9 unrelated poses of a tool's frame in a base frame.
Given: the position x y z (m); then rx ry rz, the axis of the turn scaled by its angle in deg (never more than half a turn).
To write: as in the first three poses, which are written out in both.
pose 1, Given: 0.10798 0.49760 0.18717 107.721 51.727 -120.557
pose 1, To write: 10.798 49.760 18.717 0.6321 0.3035 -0.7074 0.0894
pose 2, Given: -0.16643 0.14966 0.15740 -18.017 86.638 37.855
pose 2, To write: -16.643 14.966 15.740 -0.1394 0.6702 0.2929 0.6675
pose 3, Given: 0.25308 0.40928 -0.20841 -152.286 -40.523 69.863
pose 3, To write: 25.308 40.928 -20.841 -0.8815 -0.2346 0.4044 0.0665
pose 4, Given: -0.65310 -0.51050 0.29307 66.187 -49.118 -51.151
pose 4, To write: -65.310 -51.050 29.307 0.5110 -0.3792 -0.3949 0.6626
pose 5, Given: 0.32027 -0.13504 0.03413 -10.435 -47.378 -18.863
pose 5, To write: 32.027 -13.504 3.413 -0.0880 -0.3994 -0.1590 0.8986
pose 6, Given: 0.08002 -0.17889 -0.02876 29.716 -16.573 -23.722
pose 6, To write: 8.002 -17.889 -2.876 0.2537 -0.1415 -0.2025 0.9352
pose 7, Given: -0.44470 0.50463 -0.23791 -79.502 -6.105 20.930
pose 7, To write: -44.470 50.463 -23.791 -0.6355 -0.0488 0.1673 0.7522
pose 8, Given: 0.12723 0.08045 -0.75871 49.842 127.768 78.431
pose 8, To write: 12.723 8.045 -75.871 0.3097 0.7938 0.4873 0.1909
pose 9, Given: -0.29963 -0.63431 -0.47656 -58.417 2.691 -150.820
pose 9, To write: -29.963 -63.431 -47.656 -0.3566 0.0164 -0.9206 0.1585
